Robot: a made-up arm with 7 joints. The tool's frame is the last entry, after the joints. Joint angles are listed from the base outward. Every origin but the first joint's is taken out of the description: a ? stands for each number. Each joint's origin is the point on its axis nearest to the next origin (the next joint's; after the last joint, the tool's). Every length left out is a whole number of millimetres.
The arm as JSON. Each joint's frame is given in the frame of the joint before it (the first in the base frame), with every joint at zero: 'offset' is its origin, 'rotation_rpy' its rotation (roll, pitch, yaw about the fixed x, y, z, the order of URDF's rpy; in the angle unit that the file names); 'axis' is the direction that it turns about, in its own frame. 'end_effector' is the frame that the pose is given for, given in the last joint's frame.
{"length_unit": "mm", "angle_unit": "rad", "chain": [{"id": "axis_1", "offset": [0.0, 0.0, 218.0], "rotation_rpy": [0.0, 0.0, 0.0], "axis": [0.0, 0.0, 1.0]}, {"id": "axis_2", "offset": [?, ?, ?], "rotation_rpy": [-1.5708, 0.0, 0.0], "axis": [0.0, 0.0, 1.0]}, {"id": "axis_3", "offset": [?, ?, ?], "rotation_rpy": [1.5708, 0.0, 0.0], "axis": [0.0, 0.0, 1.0]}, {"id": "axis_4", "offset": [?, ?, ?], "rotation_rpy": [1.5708, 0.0, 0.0], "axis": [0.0, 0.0, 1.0]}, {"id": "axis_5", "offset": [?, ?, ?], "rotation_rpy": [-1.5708, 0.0, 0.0], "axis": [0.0, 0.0, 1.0]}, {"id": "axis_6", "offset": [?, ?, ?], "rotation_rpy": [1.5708, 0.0, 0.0], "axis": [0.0, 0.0, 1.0]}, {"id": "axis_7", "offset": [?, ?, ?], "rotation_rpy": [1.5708, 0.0, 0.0], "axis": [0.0, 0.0, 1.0]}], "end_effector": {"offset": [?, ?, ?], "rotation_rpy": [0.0, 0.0, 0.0]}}
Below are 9 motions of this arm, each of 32 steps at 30 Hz.
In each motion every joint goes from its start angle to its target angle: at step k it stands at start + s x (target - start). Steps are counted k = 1, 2, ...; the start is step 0. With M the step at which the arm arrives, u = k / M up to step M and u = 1 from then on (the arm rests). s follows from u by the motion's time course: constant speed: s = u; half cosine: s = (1 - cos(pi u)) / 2; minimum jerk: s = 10 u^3 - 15 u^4 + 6 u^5.
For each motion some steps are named. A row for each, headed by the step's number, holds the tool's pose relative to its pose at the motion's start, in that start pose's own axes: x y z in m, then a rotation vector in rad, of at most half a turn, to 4 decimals.
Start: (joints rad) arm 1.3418 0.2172 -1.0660 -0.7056 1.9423 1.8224 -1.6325
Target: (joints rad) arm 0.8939 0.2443 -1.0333 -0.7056 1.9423 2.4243 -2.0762
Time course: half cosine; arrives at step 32
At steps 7, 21, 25, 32:
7: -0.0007 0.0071 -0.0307 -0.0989 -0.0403 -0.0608
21: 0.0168 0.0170 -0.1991 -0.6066 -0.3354 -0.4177
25: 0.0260 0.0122 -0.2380 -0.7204 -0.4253 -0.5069
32: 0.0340 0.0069 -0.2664 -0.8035 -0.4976 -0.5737

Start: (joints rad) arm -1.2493 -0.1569 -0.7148 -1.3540 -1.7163 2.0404 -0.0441
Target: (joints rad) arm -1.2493 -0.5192 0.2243 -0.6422 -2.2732 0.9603 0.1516
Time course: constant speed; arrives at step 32
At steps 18, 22, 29, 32:
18: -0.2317 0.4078 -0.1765 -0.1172 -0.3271 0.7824
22: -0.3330 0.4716 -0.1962 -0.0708 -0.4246 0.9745
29: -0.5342 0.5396 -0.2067 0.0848 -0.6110 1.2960
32: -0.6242 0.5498 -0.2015 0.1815 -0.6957 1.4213

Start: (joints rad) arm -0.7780 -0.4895 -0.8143 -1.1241 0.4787 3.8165 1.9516
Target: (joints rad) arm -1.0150 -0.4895 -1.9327 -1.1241 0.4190 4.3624 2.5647
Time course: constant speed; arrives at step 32
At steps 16, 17, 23, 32:
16: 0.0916 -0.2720 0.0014 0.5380 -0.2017 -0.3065
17: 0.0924 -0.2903 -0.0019 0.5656 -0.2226 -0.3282
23: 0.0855 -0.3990 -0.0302 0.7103 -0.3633 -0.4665
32: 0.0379 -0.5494 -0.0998 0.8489 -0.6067 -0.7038

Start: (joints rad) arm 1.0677 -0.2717 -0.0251 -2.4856 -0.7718 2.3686 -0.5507
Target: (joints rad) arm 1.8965 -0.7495 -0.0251 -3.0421 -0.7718 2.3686 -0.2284
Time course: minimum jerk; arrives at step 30
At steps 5, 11, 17, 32:
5: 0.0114 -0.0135 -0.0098 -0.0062 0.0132 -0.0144
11: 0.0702 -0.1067 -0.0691 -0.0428 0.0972 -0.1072
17: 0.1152 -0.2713 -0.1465 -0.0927 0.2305 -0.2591
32: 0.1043 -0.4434 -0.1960 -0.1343 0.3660 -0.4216

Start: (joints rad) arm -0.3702 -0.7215 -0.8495 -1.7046 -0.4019 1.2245 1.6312
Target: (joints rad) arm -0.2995 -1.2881 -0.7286 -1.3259 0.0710 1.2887 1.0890
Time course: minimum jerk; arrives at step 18
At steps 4, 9, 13, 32:
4: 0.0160 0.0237 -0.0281 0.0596 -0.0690 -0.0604
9: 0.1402 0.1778 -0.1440 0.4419 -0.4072 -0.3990
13: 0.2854 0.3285 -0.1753 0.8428 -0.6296 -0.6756
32: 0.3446 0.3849 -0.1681 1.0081 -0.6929 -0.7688

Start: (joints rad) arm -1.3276 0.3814 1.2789 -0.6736 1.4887 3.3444 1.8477
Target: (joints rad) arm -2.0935 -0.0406 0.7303 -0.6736 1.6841 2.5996 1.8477
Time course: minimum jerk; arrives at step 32
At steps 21, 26, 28, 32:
21: -0.3312 0.0433 -0.1034 -0.1466 -0.1653 -0.7870
26: -0.3817 0.0893 -0.1403 -0.1451 -0.1437 -0.9792
28: -0.3893 0.0990 -0.1471 -0.1432 -0.1372 -1.0147
32: -0.3929 0.1039 -0.1504 -0.1421 -0.1337 -1.0321

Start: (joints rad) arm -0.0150 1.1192 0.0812 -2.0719 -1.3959 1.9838 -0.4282
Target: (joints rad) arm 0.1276 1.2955 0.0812 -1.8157 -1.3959 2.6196 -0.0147
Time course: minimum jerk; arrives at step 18
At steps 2, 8, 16, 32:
2: 0.0005 0.0008 -0.0012 -0.0046 0.0061 0.0049
8: 0.0167 0.0222 -0.0417 -0.1422 0.2228 0.1601
16: 0.0358 0.0402 -0.1017 -0.2830 0.5989 0.3586
32: 0.0361 0.0404 -0.1028 -0.2848 0.6066 0.3618

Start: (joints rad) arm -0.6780 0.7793 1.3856 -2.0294 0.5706 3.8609 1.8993
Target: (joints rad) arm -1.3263 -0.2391 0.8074 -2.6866 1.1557 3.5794 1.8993
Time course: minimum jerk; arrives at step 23
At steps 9, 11, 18, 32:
9: 0.0908 -0.1638 -0.0317 0.2737 0.2651 -0.1119
11: 0.1320 -0.2597 -0.0789 0.4528 0.4041 -0.1157
18: 0.2097 -0.4794 -0.3548 1.0895 0.7152 0.0869
32: 0.2157 -0.4942 -0.4091 1.1955 0.7388 0.1424

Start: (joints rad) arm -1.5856 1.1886 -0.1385 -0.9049 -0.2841 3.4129 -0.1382
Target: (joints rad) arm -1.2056 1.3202 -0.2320 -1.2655 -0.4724 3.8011 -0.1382
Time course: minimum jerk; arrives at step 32
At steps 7, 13, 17, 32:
7: -0.0102 -0.0305 0.0004 0.0351 0.0079 -0.0241
13: -0.0481 -0.1325 -0.0082 0.1612 0.0386 -0.1059
17: -0.0855 -0.2170 -0.0280 0.2801 0.0696 -0.1765
32: -0.1641 -0.3518 -0.0915 0.5203 0.1333 -0.3006

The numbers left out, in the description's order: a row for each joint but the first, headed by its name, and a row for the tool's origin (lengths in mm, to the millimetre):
axis_2: 0.0 0.0 0.0
axis_3: 0.0 -294.0 0.0
axis_4: 98.0 0.0 0.0
axis_5: -124.0 576.0 0.0
axis_6: 0.0 0.0 0.0
axis_7: 101.0 0.0 0.0
tool: 0.0 0.0 0.0

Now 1 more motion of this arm.
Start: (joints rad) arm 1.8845 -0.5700 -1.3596 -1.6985 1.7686 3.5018 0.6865
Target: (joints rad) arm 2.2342 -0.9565 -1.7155 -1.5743 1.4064 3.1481 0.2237
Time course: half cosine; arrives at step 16
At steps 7, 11, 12, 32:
7: 0.0553 -0.0397 0.0600 -0.0853 -0.0965 -0.1680
11: 0.1318 -0.0501 0.1274 -0.1682 -0.1685 -0.3389
12: 0.1499 -0.0487 0.1415 -0.1866 -0.1818 -0.3751
32: 0.1871 -0.0423 0.1686 -0.2247 -0.2070 -0.4464

